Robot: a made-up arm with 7 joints. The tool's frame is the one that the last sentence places.
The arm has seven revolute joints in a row. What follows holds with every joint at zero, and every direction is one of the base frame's. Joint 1 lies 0.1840 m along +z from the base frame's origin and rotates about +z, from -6.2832 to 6.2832 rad. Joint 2 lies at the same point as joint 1 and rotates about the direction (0, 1, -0.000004), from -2.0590 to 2.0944 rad. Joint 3 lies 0.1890 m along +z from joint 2 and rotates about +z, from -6.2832 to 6.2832 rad. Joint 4 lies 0.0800 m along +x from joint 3 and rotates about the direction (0, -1, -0.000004), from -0.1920 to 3.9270 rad. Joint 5 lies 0.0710 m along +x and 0.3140 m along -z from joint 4 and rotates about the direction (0, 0.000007, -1), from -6.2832 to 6.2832 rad. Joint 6 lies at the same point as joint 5 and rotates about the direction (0, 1, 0.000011), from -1.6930 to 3.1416 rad. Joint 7 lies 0.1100 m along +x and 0.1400 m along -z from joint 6 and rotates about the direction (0, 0.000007, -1), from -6.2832 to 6.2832 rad. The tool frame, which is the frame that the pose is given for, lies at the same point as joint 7; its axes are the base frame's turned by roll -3.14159, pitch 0.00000 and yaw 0.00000 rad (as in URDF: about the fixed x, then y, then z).
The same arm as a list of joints. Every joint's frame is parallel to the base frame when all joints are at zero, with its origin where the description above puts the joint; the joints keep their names.
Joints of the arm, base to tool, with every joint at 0 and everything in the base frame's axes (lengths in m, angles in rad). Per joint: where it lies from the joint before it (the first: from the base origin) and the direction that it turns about. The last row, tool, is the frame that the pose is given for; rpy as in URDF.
joint 1: axis 0 0 1 origin 0 0 0.184
joint 2: axis 0 1 0 origin 0 0 0
joint 3: axis 0 0 1 origin 0 0 0.189
joint 4: axis 0 -1 0 origin 0.08 0 0
joint 5: axis 0 0 -1 origin 0.071 0 -0.314
joint 6: axis 0 1 0 origin 0 0 0
joint 7: axis 0 0 -1 origin 0.11 0 -0.14
tool: origin 0 0 0 rpy -3.1416 0 0
Joint limits (rad, base to tool): -6.2832..6.2832 -2.059..2.0944 -6.2832..6.2832 -0.192..3.927 -6.2832..6.2832 -1.693..3.1416 -6.2832..6.2832

